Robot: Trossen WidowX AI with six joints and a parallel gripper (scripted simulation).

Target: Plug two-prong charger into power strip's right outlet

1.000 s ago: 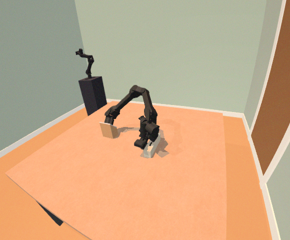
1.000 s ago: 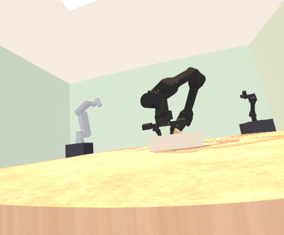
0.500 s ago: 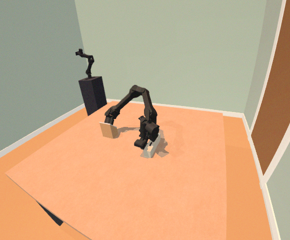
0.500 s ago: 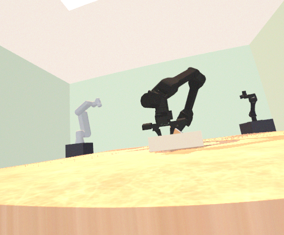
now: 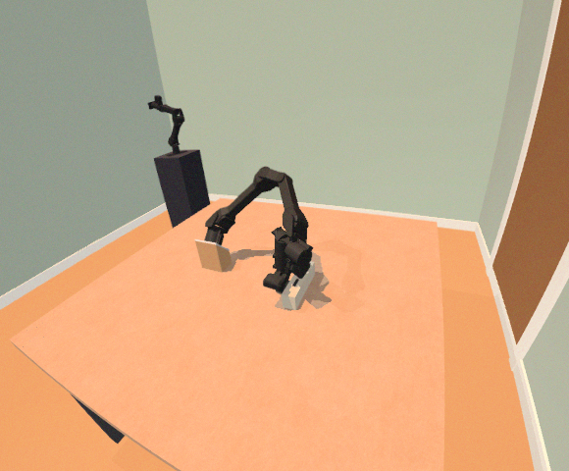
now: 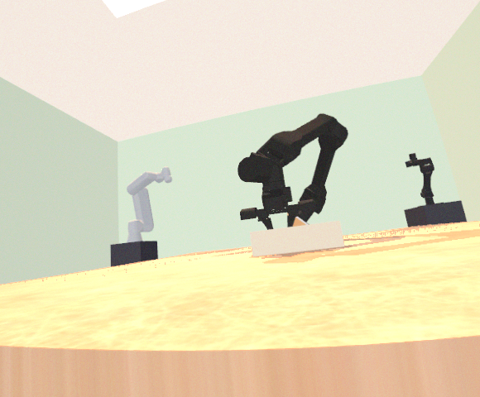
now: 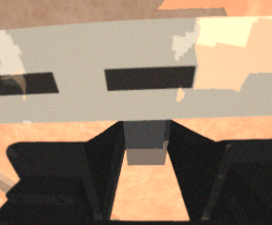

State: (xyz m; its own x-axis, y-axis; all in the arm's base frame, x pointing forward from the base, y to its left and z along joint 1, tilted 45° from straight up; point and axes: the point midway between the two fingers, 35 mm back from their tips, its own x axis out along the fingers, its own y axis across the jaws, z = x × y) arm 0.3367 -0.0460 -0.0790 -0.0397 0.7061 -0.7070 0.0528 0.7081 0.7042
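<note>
Right now the black charger is 20 mm ahead of my gripper tip and 10 mm above it.
</note>
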